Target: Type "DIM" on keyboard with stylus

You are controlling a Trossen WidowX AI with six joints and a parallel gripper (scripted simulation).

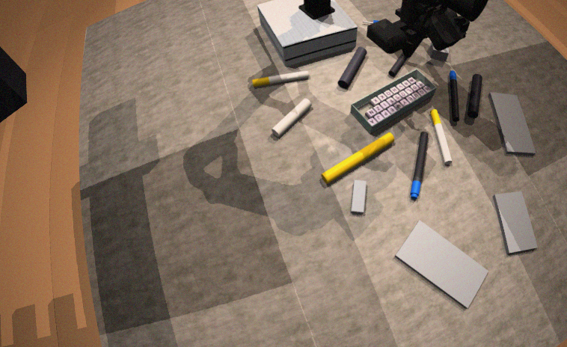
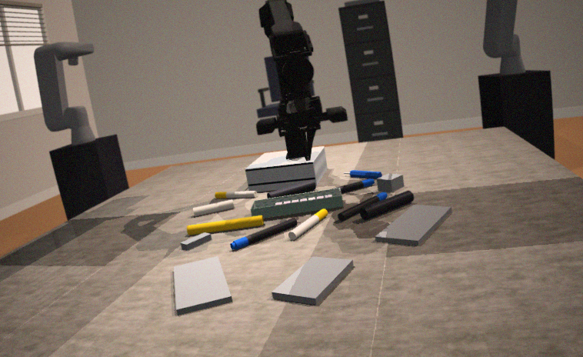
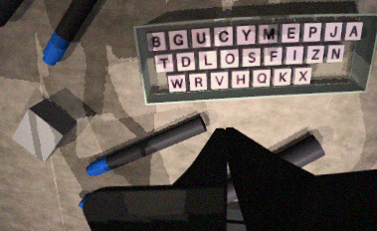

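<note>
The blue stylus is 190 mm behind my gripper tip, 110 mm to the left of it and 90 mm below it. The rest, counted from my gripper tip: D key 20 mm ahead, 20 mm to the left, 80 mm below; yellow cylinder 90 mm ahead, 190 mm to the right, 90 mm below; small grey cube 30 mm behind, 170 mm to the left, 80 mm below.
</note>
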